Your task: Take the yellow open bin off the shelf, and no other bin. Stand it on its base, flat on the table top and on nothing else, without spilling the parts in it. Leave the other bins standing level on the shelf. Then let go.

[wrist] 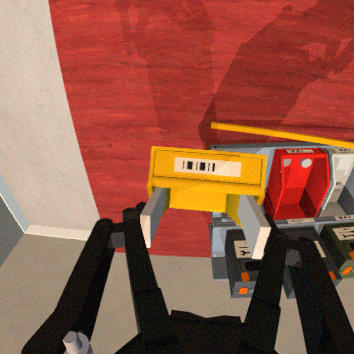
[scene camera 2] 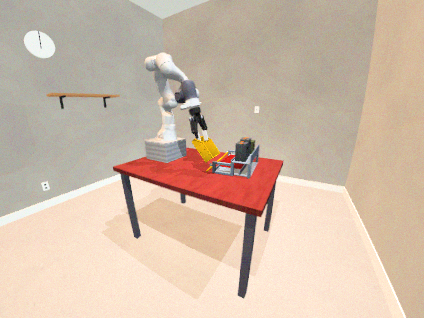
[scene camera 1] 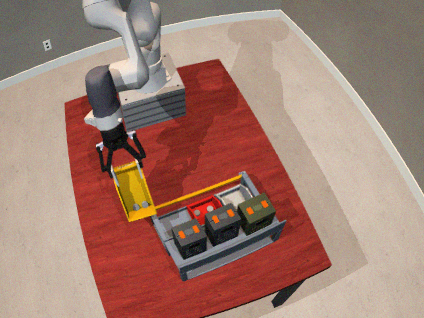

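Note:
The yellow bin [scene camera 1: 132, 190] [scene camera 2: 205, 150] [wrist: 200, 185] is off its shelf place, raised and steeply tilted beside the shelf's left end in scene camera 1. Two round grey parts show at its low end. My gripper [scene camera 1: 126, 169] [scene camera 2: 201, 137] [wrist: 202, 196] holds its upper end, with the fingers spread at its side walls. The low end is close to the corner of the grey shelf [scene camera 1: 235, 260] [wrist: 218, 260]; whether they touch is unclear. A red bin [scene camera 1: 204, 202] [wrist: 302, 185] and a white bin [scene camera 1: 235, 194] [wrist: 340, 185] sit on the shelf.
Two dark cases [scene camera 1: 190, 245] [scene camera 1: 222, 227] and a green case [scene camera 1: 256, 217] stand on the shelf's far row. A yellow bar [scene camera 1: 200, 192] [wrist: 280, 134] runs along its robot-facing side. The red table top [scene camera 1: 90, 200] [scene camera 2: 175, 177] [wrist: 125, 100] extends around the shelf.

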